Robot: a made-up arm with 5 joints.
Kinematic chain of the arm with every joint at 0, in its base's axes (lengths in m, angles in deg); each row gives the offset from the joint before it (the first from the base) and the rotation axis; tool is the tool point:
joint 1: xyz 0 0 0.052 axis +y
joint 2: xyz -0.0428 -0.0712 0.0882 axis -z
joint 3: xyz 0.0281 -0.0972 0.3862 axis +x
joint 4: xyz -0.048 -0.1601 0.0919 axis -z
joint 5: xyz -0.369 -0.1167 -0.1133 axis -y
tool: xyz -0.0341 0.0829 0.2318
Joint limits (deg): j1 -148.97..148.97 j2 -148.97..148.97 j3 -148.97..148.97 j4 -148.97..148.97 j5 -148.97..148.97
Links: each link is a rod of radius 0.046 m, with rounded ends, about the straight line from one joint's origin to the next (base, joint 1, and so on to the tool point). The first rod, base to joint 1, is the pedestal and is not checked.
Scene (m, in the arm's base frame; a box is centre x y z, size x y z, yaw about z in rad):
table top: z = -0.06
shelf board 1: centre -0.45 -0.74 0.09 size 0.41 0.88 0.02 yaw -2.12
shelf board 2: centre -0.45 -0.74 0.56 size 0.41 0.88 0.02 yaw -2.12
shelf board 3: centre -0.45 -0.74 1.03 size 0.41 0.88 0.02 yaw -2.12
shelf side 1: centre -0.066 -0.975 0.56 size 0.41 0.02 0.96 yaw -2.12
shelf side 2: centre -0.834 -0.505 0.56 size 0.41 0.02 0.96 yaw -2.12
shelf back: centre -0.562 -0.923 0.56 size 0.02 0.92 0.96 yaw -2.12
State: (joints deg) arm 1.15 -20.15 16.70 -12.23 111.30
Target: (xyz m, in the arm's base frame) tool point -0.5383 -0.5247 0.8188
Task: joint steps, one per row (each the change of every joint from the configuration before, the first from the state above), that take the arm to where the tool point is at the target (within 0.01 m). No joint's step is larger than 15 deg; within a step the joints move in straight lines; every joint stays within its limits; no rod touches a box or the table.
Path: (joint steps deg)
1: 5.08 14.26 1.42 0.77 -5.30
2: 5.07 14.25 1.43 0.78 -5.30
3: 5.08 14.26 1.42 0.77 -5.31
4: 5.07 14.26 1.43 0.78 -5.30
5: 5.08 14.26 1.42 0.77 -5.30
6: 5.07 14.25 1.42 0.78 -5.30
7: -5.65 -13.90 -13.63 -5.67 2.17
8: -5.66 -13.90 -13.63 -5.67 2.18
9: -5.66 -13.90 -13.64 -5.68 2.18
10: -5.65 -13.90 -13.63 -5.67 2.17

